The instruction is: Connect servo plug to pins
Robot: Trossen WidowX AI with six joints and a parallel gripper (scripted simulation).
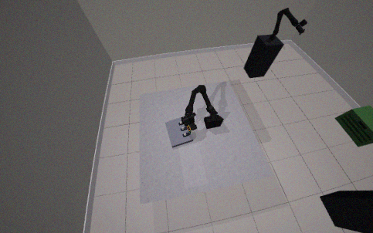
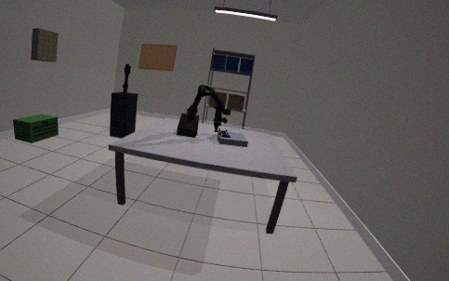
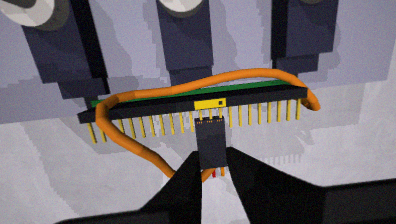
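My gripper tip is 4 cm short of the yellow band. Round my gripper tip: grey printed holder (19 cm ahead, 4 cm to the left, 5 cm below).
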